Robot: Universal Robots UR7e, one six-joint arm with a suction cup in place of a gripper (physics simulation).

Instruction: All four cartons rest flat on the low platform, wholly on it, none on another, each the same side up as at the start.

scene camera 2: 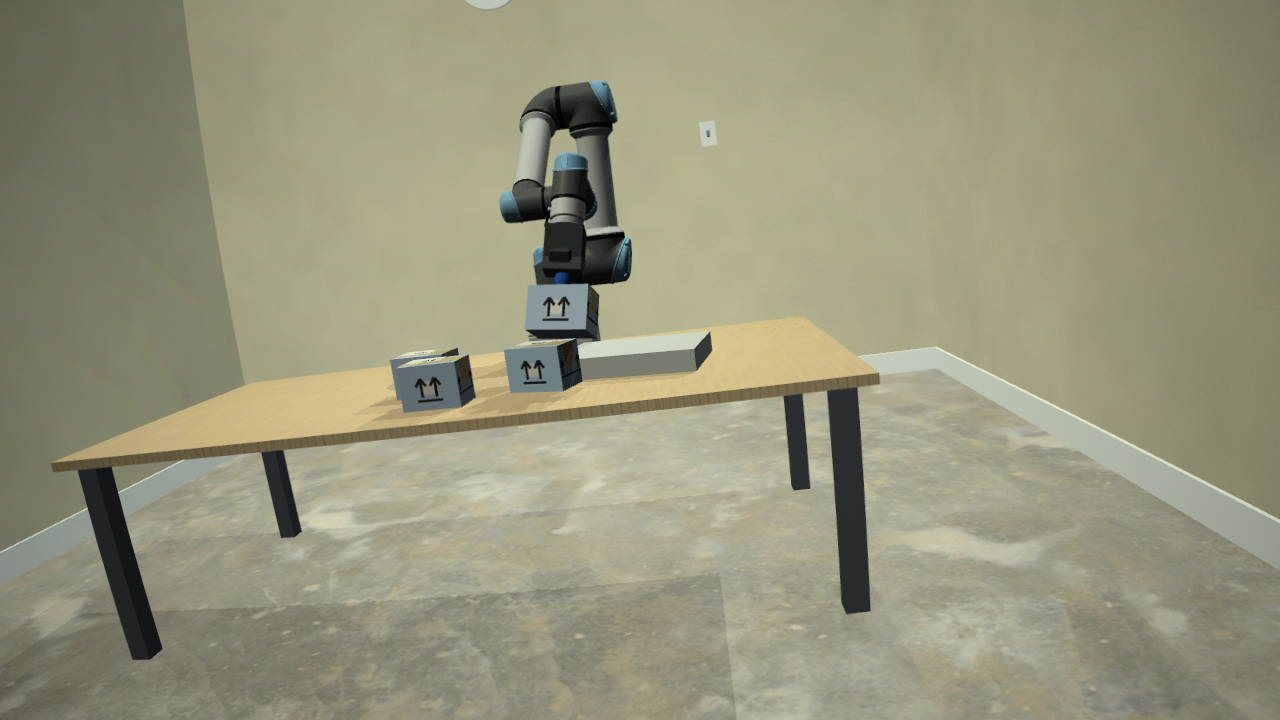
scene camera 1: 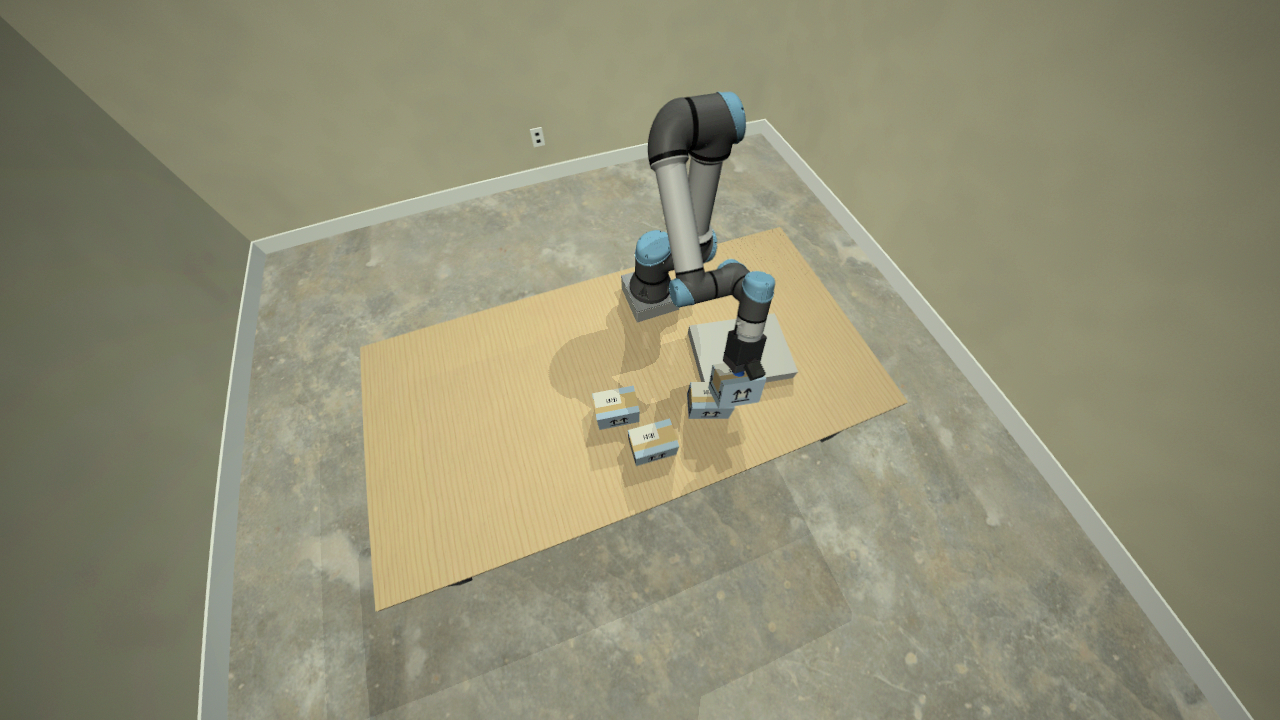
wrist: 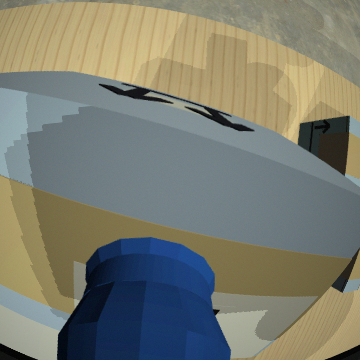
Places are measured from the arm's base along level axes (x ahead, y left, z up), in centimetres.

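Pixels of known places: end effector, tool point: (scene camera 2: 561,295) (scene camera 1: 737,376) (wrist: 152,251); arm's base, origin of the base link: (scene camera 1: 650,286).
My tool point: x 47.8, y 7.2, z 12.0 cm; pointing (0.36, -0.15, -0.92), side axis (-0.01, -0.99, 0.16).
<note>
Ahead of a thing's pixels: the offset from my tool point to its top centre. Level surfaces: height alone.
My gripper, a blue suction cup (scene camera 1: 739,372) (scene camera 2: 561,279) (wrist: 150,265), is on the top of a grey-blue and tan carton {dx +0.8, dy -0.1, dz +3.2 cm} (scene camera 1: 742,392) (scene camera 2: 556,308) (wrist: 175,175) and holds it in the air, arrows up, near the low grey platform {dx -13.7, dy +13.1, dz -14.5 cm} (scene camera 1: 780,344) (scene camera 2: 644,360). In scene camera 1 it covers the platform's front left part. A second carton {dx -0.5, dy -6.1, dz -9.7 cm} (scene camera 1: 703,407) (scene camera 2: 533,368) (wrist: 324,142) stands on the table beside the platform's left end, partly hidden behind the held one. A third carton {dx +5.4, dy -28.3, dz -9.7 cm} (scene camera 1: 653,443) (scene camera 2: 429,386) and a fourth carton (scene camera 1: 615,409) (scene camera 2: 397,377) stand on the table farther left, upright and apart.
The wooden table {dz -19.3 cm} (scene camera 1: 465,447) (scene camera 2: 286,411) carries the cartons, the platform and the arm's base (scene camera 1: 651,306), which stands at the back, left of the platform. In scene camera 1, the table's front edge runs in front of the cartons.
</note>
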